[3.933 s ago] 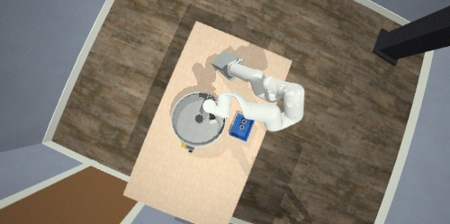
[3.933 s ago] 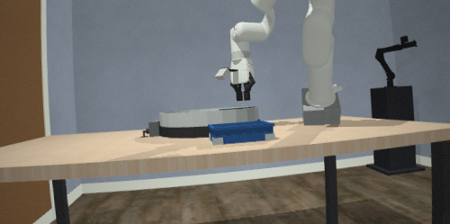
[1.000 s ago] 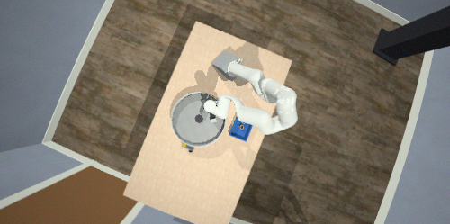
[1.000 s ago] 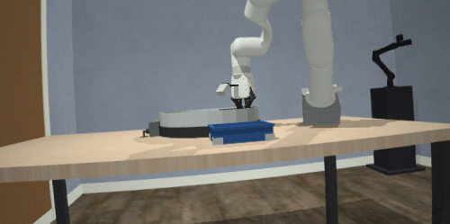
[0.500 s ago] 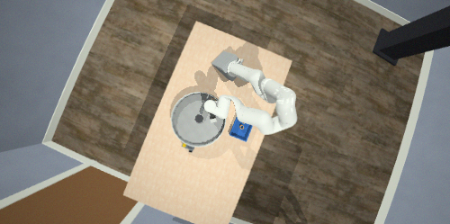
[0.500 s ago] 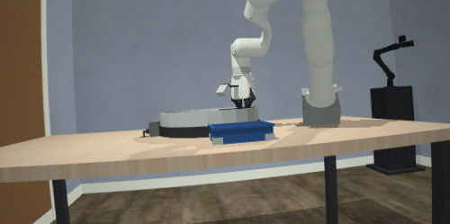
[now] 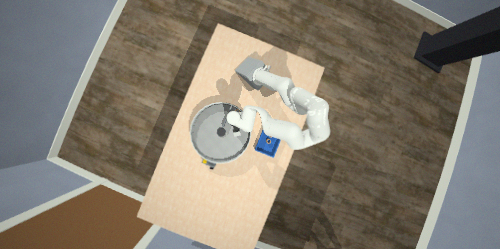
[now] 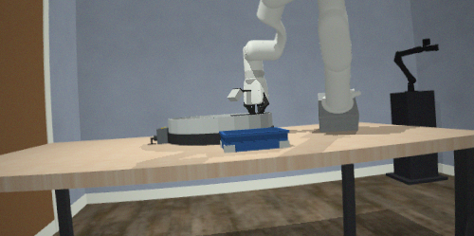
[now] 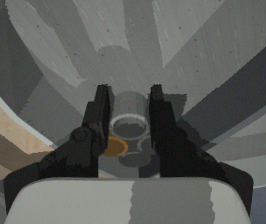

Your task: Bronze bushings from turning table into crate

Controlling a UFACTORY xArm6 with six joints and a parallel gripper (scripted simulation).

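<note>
Now: the grey turning table 140 mm ahead of my hand, 40 mm to the right of it and 30 mm below it. The rest, counted from my hand: blue crate 50 mm ahead, 290 mm to the left, 50 mm below.
</note>
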